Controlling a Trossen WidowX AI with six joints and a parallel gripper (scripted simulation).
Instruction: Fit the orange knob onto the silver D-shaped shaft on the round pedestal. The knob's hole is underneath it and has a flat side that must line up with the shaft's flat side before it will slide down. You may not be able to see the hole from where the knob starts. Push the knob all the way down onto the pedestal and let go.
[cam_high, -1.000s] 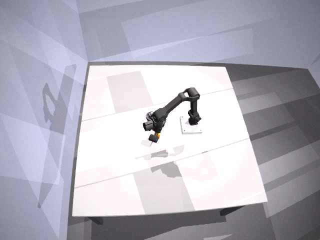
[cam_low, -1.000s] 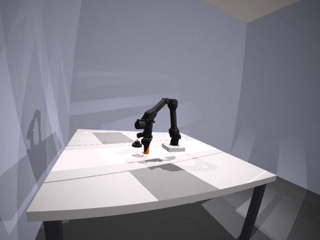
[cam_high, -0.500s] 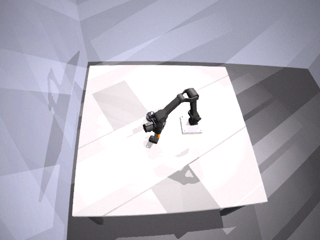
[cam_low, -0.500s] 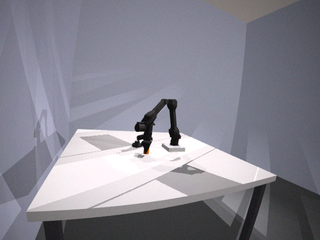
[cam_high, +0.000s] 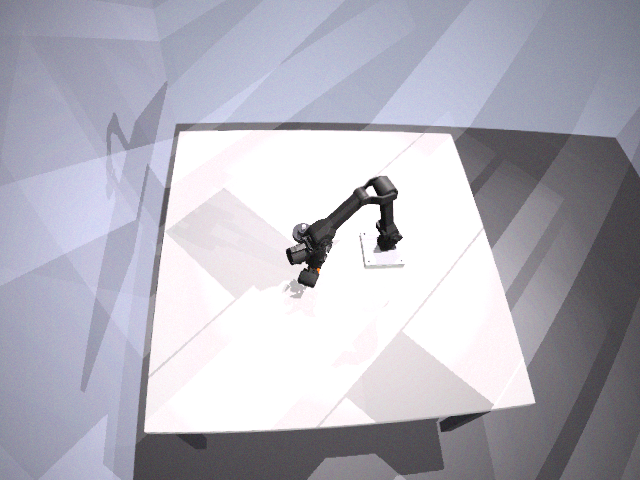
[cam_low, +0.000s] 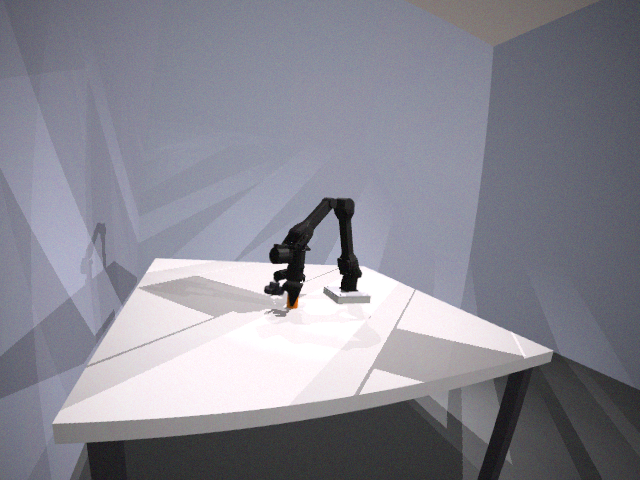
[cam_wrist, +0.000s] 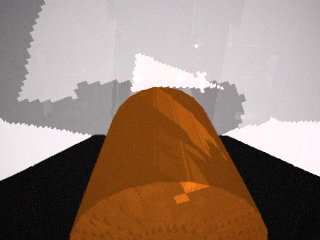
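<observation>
The pedestal is 180 mm to the right of my gripper tip and 20 mm above it. The rest, counted from my gripper tip: orange knob 30 mm above.
</observation>
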